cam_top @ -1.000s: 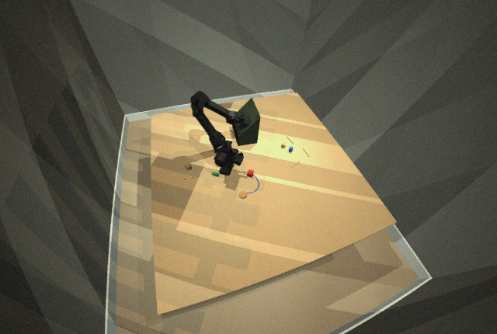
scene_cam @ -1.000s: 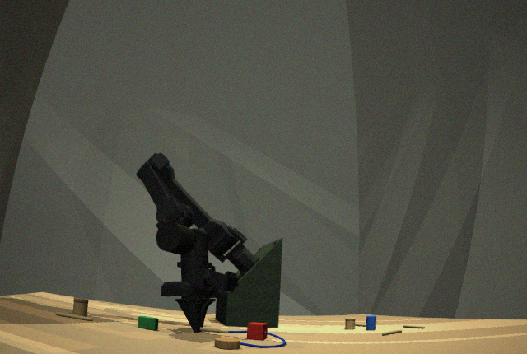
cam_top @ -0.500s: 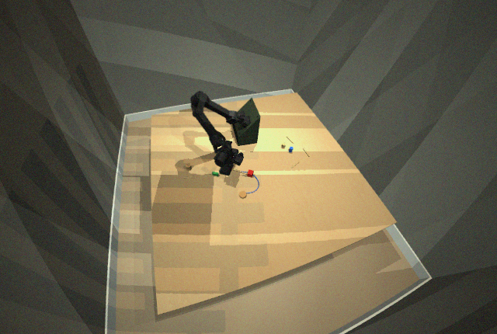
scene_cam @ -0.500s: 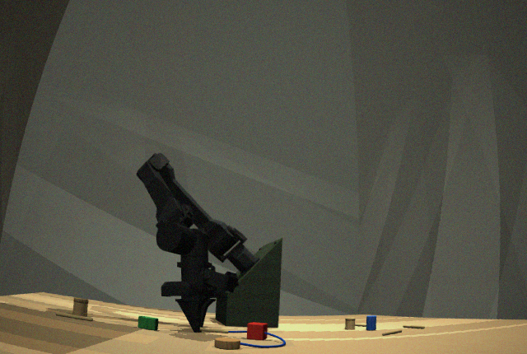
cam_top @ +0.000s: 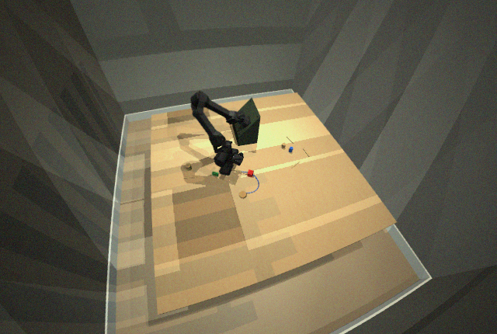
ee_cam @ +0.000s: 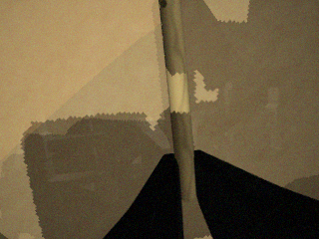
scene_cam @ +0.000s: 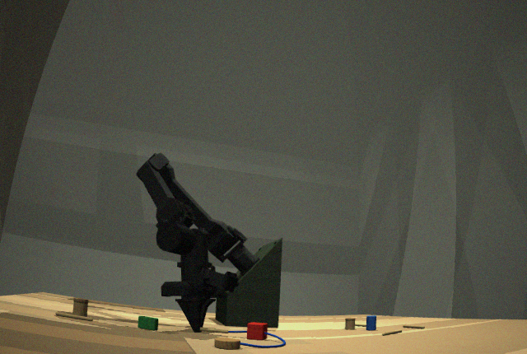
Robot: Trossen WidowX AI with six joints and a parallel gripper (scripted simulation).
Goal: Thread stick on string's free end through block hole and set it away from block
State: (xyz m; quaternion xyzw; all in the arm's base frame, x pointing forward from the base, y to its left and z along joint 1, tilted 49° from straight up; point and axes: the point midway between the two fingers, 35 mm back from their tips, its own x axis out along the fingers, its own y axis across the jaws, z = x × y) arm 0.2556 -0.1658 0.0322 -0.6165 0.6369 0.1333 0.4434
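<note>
Right now my gripper tip is 4 cm to the right of the thin stick, 2 cm short of it and 1 cm below it. Also, from my gripper tip: green block (10 cm to the right, 3 cm ahead, 1 cm above); then red block (11 cm to the left, 5 cm ahead, 2 cm above); then round wooden button (18 cm ahead, 5 cm to the left, 1 cm above).
</note>
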